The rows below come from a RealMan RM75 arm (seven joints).
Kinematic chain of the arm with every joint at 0, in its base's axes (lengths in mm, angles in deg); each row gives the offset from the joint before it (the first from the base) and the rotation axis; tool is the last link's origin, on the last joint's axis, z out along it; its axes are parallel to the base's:
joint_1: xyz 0 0 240.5 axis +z
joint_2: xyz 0 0 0 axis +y
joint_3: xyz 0 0 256 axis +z
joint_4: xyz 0 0 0 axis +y
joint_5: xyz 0 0 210 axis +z
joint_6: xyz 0 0 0 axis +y
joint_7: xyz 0 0 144 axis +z
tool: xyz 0 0 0
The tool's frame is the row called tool.
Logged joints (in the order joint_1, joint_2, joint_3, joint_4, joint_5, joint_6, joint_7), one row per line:
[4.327, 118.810, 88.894, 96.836, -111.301, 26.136, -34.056]
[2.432, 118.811, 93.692, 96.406, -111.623, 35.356, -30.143]
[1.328, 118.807, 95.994, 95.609, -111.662, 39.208, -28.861]
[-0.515, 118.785, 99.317, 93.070, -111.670, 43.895, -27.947]
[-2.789, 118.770, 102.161, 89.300, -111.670, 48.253, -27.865]
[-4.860, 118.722, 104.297, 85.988, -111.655, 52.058, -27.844]
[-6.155, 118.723, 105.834, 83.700, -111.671, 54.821, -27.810]
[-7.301, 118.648, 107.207, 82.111, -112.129, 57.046, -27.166]
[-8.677, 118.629, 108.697, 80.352, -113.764, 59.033, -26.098]
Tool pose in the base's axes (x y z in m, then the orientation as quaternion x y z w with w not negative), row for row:
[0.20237, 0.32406, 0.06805, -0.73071, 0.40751, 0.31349, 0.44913]
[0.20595, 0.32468, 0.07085, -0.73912, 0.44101, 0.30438, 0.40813]
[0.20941, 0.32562, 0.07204, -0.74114, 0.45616, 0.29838, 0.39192]
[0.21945, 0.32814, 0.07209, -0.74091, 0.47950, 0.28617, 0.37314]
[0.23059, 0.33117, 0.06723, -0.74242, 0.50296, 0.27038, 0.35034]
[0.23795, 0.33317, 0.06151, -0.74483, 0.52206, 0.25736, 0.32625]
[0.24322, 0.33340, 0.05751, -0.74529, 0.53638, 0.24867, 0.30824]
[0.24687, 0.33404, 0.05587, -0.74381, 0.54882, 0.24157, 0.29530]
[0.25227, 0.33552, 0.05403, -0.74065, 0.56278, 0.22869, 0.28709]
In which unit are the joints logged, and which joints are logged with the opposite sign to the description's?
The joints are logged in degrees. Opposite sign: joint_1.
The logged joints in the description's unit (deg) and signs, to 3 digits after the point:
[-4.327, 118.810, 88.894, 96.836, -111.301, 26.136, -34.056]
[-2.432, 118.811, 93.692, 96.406, -111.623, 35.356, -30.143]
[-1.328, 118.807, 95.994, 95.609, -111.662, 39.208, -28.861]
[0.515, 118.785, 99.317, 93.070, -111.670, 43.895, -27.947]
[2.789, 118.770, 102.161, 89.300, -111.670, 48.253, -27.865]
[4.860, 118.722, 104.297, 85.988, -111.655, 52.058, -27.844]
[6.155, 118.723, 105.834, 83.700, -111.671, 54.821, -27.810]
[7.301, 118.648, 107.207, 82.111, -112.129, 57.046, -27.166]
[8.677, 118.629, 108.697, 80.352, -113.764, 59.033, -26.098]

